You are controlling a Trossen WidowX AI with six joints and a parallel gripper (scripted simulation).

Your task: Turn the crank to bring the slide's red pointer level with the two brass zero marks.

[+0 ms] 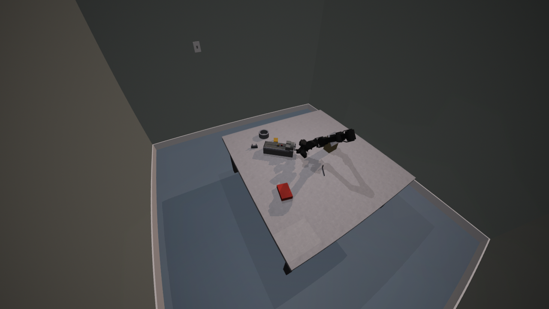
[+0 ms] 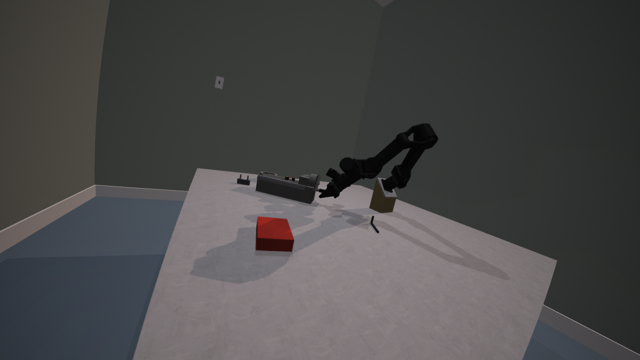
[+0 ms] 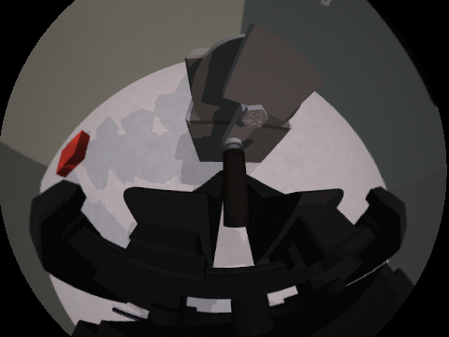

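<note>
Right now my gripper tip is 10 cm short of the red pointer, 9 cm to the left of it and 5 cm below it. From my gripper tip the other things lie so: black crank handle (3 cm above, 1 cm to the left, 1 cm behind); then yellow block (25 cm to the right, 8 cm ahead, 2 cm below); then black bent key (25 cm to the left, 11 cm behind, 2 cm below).
</note>
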